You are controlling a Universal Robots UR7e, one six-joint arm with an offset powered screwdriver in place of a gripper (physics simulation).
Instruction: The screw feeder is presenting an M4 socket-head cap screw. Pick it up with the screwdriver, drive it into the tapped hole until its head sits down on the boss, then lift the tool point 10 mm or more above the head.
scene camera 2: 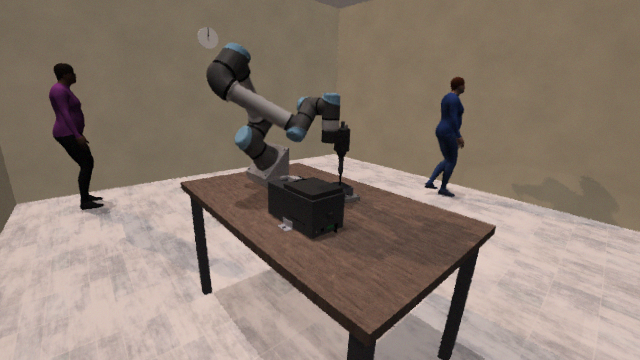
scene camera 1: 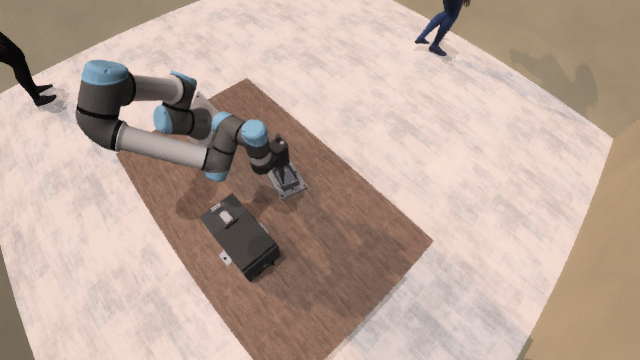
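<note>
My screwdriver (scene camera 1: pixel 283 181) (scene camera 2: pixel 340 183) points straight down over the grey fixture plate (scene camera 1: pixel 296 191) (scene camera 2: pixel 353 198) with its dark raised housing (scene camera 1: pixel 289 184) (scene camera 2: pixel 346 189). In scene camera 2 the thin bit's tip is at or just above the housing; the exact gap cannot be told. The M4 screw and the tapped hole are too small to make out, so whether a screw is on the bit cannot be told. The black screw feeder (scene camera 1: pixel 246 240) (scene camera 2: pixel 305 205) stands on the table beside the fixture, apart from the screwdriver.
The brown wooden table (scene camera 1: pixel 350 240) (scene camera 2: pixel 400 240) carries the arm's grey base (scene camera 2: pixel 280 162), the feeder and the fixture. The feeder's small metal bracket (scene camera 1: pixel 226 258) (scene camera 2: pixel 285 225) sticks out at its side. Two people (scene camera 2: pixel 67 115) (scene camera 2: pixel 450 125) are on the floor beyond the table.
</note>
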